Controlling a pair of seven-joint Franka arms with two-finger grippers.
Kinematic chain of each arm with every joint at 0, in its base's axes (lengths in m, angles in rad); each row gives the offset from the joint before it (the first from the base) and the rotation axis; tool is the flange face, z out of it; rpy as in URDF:
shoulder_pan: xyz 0 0 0.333 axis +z
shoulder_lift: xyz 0 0 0 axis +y
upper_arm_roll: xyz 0 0 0.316 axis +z
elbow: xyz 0.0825 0 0 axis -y
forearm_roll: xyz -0.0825 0 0.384 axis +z
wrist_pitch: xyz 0 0 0 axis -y
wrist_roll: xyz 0.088 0 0 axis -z
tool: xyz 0 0 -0.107 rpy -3.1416 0 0
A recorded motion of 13 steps. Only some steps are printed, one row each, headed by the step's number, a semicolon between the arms.
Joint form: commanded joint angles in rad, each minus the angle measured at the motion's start. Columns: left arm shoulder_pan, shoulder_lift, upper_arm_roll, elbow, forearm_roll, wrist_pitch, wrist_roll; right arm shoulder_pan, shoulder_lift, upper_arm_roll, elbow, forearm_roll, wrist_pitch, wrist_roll.
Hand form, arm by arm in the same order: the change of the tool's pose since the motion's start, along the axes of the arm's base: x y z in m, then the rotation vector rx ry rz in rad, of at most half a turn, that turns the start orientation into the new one. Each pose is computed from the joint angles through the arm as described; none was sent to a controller.
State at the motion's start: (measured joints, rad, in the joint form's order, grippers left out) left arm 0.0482 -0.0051 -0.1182 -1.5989 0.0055 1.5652 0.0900; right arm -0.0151 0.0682 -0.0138 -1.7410 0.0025 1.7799 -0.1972
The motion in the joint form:
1: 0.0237 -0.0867 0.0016 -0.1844 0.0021 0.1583 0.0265; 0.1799 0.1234 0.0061 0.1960 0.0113 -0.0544 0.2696
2: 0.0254 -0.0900 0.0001 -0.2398 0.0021 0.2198 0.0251; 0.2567 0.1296 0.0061 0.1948 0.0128 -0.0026 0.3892
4: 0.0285 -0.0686 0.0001 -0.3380 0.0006 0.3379 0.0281; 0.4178 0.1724 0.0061 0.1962 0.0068 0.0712 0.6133
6: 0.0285 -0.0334 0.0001 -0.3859 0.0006 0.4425 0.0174; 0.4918 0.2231 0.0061 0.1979 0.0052 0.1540 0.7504
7: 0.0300 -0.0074 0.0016 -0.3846 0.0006 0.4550 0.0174; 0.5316 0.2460 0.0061 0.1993 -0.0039 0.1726 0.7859
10: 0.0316 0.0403 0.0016 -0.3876 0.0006 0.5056 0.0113; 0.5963 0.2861 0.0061 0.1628 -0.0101 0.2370 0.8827
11: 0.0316 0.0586 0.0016 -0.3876 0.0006 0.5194 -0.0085; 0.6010 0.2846 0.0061 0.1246 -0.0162 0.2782 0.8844
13: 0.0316 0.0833 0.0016 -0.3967 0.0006 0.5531 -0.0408; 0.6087 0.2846 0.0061 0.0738 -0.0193 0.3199 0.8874
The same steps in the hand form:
1: -0.0150 0.0125 -0.0271 0.0087 -0.0603 -0.0022; 0.0314 0.1151 0.0149 0.0061 -0.0158 -0.0852
2: -0.0138 0.0126 -0.0465 0.0087 -0.0697 -0.0011; 0.0284 0.1634 0.0151 0.0185 -0.0570 -0.1289
4: -0.0080 0.0147 -0.0947 0.0047 -0.0681 -0.0015; 0.0120 0.2649 -0.0045 0.0322 -0.0836 -0.1914
6: 0.0015 0.0150 -0.1273 -0.0007 -0.0897 0.0084; 0.0074 0.3158 -0.0287 0.0541 -0.1085 -0.2547
7: 0.0068 0.0169 -0.1398 -0.0032 -0.0776 0.0114; 0.0001 0.3411 -0.0414 0.0484 -0.1091 -0.2474
10: 0.0176 0.0181 -0.1632 -0.0088 -0.0776 0.0191; -0.0166 0.3812 -0.0798 0.0417 -0.0991 -0.2768
11: 0.0211 0.0182 -0.1723 -0.0110 -0.0731 0.0390; -0.0201 0.3823 -0.0933 0.0409 -0.1059 -0.2709
13: 0.0251 0.0183 -0.1875 -0.0142 -0.0731 0.0714; -0.0272 0.3836 -0.1136 0.0336 -0.1004 -0.2641

